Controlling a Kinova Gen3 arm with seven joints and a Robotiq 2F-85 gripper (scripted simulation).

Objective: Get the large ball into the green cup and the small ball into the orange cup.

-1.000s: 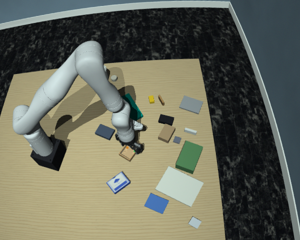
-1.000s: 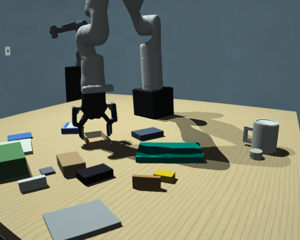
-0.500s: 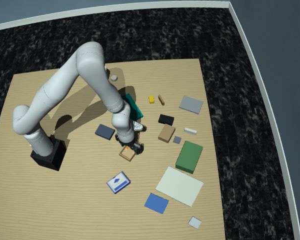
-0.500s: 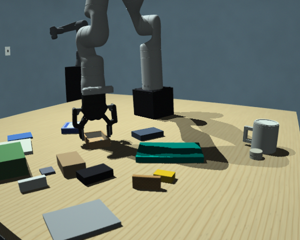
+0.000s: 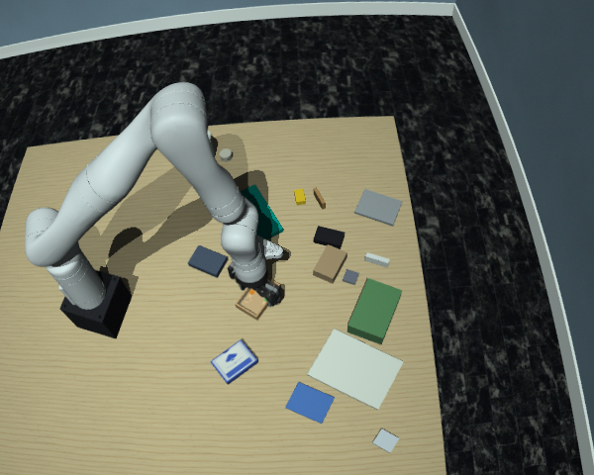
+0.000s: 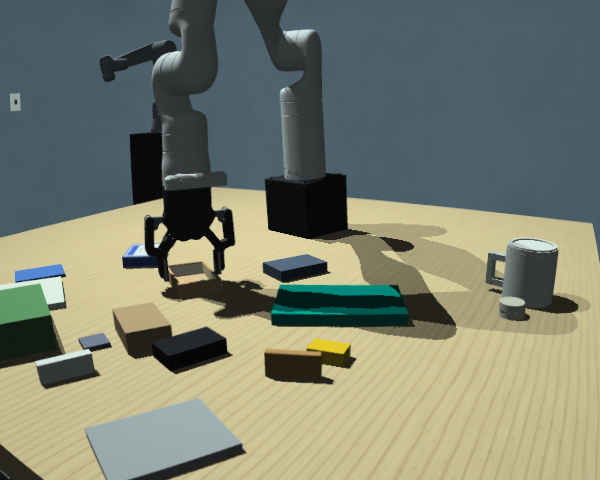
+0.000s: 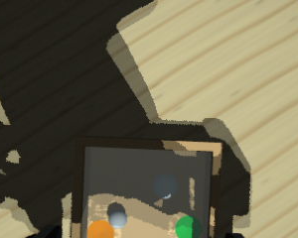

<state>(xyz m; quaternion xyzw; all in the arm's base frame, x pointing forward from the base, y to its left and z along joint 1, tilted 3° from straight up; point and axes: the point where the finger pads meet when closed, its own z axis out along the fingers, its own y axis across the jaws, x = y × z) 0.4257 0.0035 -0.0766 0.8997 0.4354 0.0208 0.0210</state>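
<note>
The covered wooden puzzle lies 20 mm below my hand. The rest, counted from my hand: tan block (190 mm ahead, 70 mm to the left, 10 mm below); teal slab (10 mm behind, 250 mm to the left, 10 mm below); dark blue block (130 mm behind, 120 mm to the left, 10 mm below).
</note>
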